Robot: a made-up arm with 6 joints.
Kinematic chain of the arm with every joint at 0, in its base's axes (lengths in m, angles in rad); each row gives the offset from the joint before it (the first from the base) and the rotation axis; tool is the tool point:
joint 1: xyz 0 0 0.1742 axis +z
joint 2: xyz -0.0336 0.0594 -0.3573 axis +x
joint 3: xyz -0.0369 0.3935 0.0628 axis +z
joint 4: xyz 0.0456 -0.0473 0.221 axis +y
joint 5: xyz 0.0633 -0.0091 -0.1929 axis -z
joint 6: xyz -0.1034 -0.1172 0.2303 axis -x
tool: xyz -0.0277 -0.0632 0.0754
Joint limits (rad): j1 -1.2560..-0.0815 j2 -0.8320..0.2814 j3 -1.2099..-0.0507 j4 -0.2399..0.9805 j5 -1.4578..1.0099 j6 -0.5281..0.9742
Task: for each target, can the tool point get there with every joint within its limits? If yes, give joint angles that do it. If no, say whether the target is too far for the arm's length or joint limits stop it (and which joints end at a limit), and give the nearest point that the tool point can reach.
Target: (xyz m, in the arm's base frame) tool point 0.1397 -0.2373 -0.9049
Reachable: no: joint limits stop it (at a limit: joint 1, joint 2, joint 3, joint 4, joint 5, joint 6) | nearest point 0.2944 -0.0786 -0.2356 | short by 0.705 m
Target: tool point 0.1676 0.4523 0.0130
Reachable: yes | joints -0.3885 -0.6894 -0.2239 0.7323 -0.1235 0.8378
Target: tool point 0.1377 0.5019 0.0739
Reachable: yes | joints -0.6562 -0.5253 -0.7787 0.4453 0.1293 0.2180
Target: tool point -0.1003 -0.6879 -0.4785
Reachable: no: joint limits stop it (at a limit: joint 1, joint 2, joint 3, joint 4, joint 5, joint 6) | nearest point 0.2944 -0.0786 -0.2356 | short by 0.766 m
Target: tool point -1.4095 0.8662 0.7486
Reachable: no: too far | nearest point -0.2891 0.3843 0.2226 | short by 1.328 m
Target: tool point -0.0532 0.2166 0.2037
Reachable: yes | joints -0.3272 0.0280 -0.7559 0.7017 -0.5320 0.7578
